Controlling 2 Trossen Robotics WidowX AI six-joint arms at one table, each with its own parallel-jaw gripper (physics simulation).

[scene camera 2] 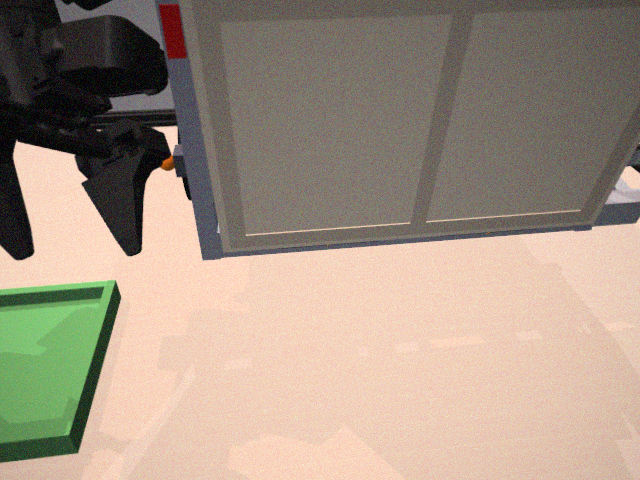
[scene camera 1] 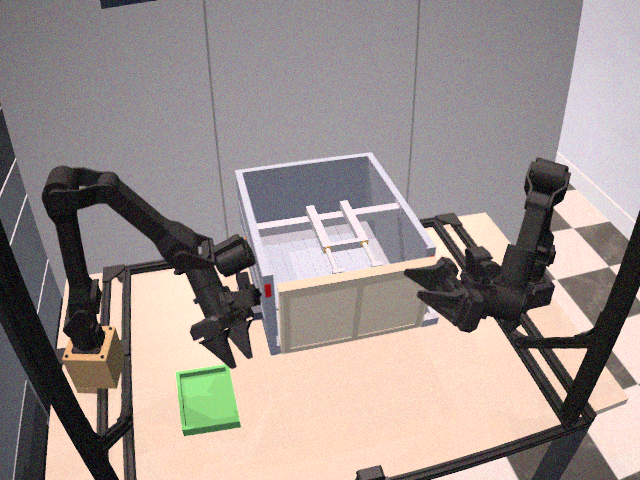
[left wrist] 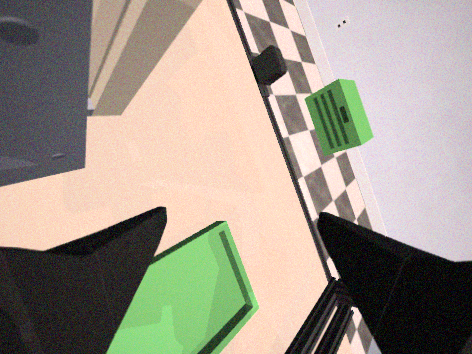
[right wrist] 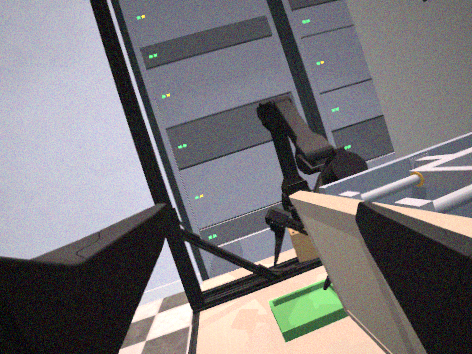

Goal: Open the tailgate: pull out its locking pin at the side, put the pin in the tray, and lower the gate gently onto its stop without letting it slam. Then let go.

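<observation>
The beige tailgate stands upright at the rear of the truck bed. The orange end of the pin shows at the block on the bed's left side in scene camera 2, partly hidden by my left gripper. That gripper is open and empty, its fingers pointing down beside the bed, above and behind the tray. The green tray holds no pin. My right gripper is open at the tailgate's upper right corner; contact cannot be told.
The grey-blue truck bed stands behind the gate, with white rails inside. Black frame bars run along the table's edges. A green box shows beyond the table in the left wrist view.
</observation>
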